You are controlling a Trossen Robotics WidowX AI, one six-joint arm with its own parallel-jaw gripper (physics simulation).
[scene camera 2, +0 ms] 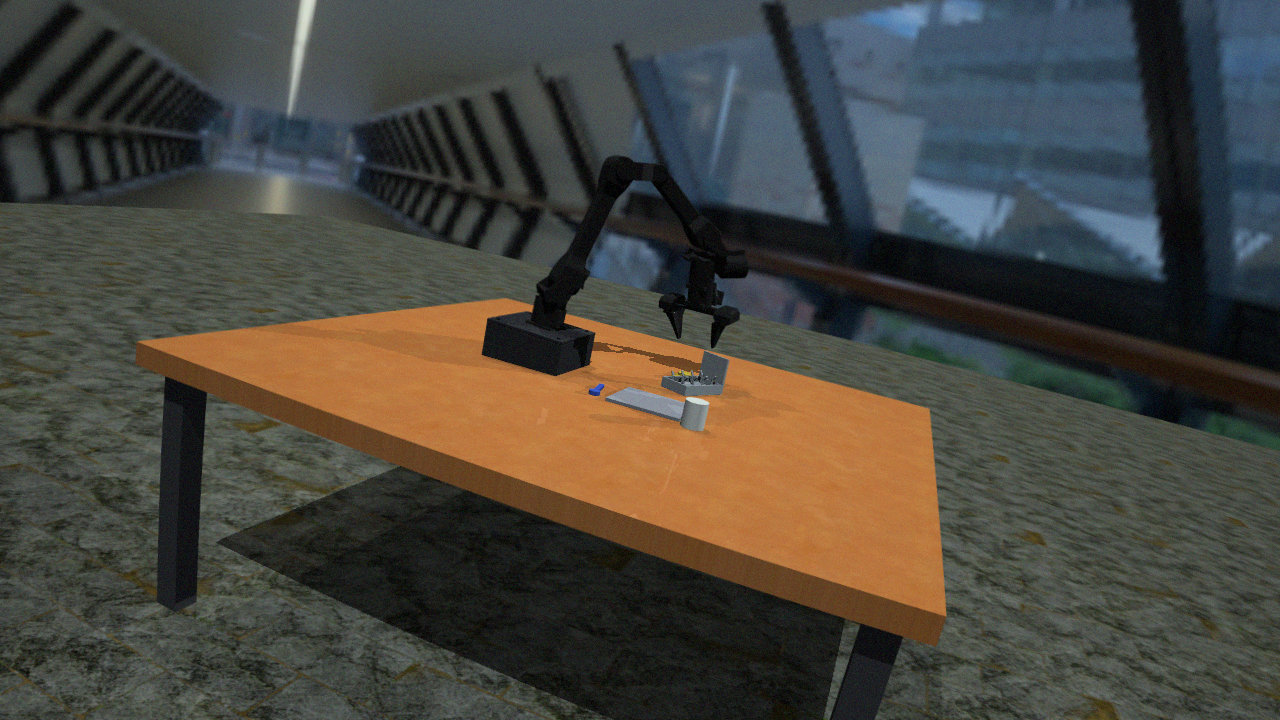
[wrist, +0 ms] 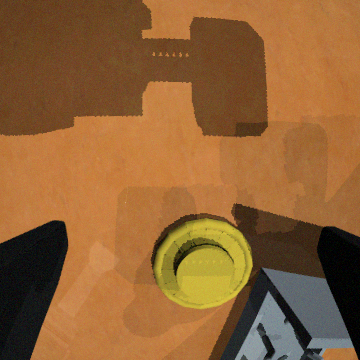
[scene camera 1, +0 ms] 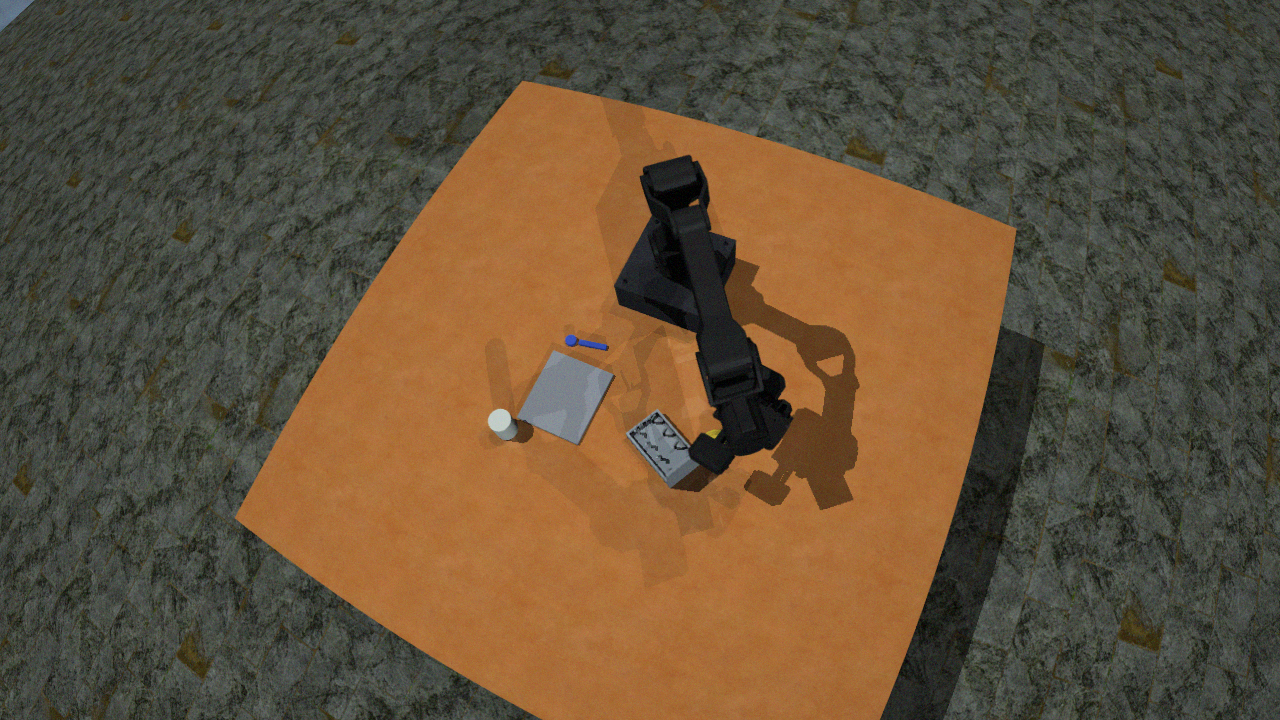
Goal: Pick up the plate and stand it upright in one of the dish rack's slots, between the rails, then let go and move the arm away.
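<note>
The yellow round plate (wrist: 205, 291) lies flat on the table beside the dish rack, between the fingertips as seen in the wrist view. A small yellow part of the plate (scene camera 1: 713, 434) shows beside the arm in scene camera 1. The grey dish rack (scene camera 1: 684, 471) (scene camera 2: 715, 368) (wrist: 305, 300) stands on the table with a tall panel at one end and small prongs inside. Its slots are partly cut off at the lower right of the wrist view. My gripper (scene camera 1: 744, 431) (scene camera 2: 696, 342) (wrist: 197, 239) is open and empty, pointing down above the plate and apart from it.
A flat grey board (scene camera 1: 565, 396) (scene camera 2: 642, 402) lies near the rack. A white cylinder (scene camera 1: 501, 423) (scene camera 2: 694, 414) stands at the board's corner. A small blue spoon-like item (scene camera 1: 588, 343) (scene camera 2: 597, 389) lies on the side of the board toward the arm's base (scene camera 1: 648, 282) (scene camera 2: 535, 344).
</note>
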